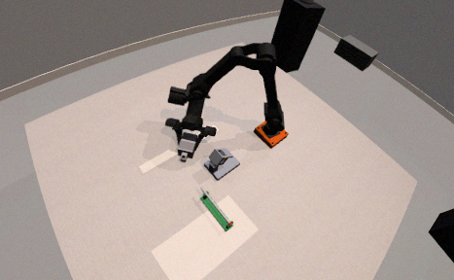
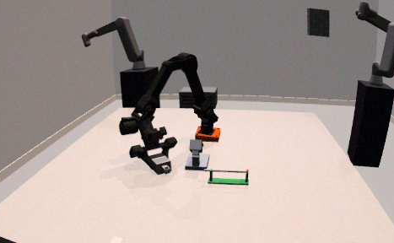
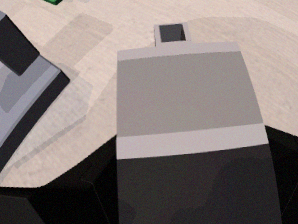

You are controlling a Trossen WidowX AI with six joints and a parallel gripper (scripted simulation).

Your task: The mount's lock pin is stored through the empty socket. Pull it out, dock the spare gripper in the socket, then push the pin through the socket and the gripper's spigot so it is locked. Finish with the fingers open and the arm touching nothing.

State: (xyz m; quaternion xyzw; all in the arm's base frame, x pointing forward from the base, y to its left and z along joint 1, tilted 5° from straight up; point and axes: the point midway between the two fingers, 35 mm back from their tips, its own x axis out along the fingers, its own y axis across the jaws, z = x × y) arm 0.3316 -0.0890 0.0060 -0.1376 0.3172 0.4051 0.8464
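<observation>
Now: gripper tip 12 cm to the right of the grey mount, 8 cm past it and 4 cm below it. From my gripper tip the other things lie so: spare gripper (1 cm above); then green pin rest (26 cm to the left, 1 cm ahead, 1 cm above).
</observation>
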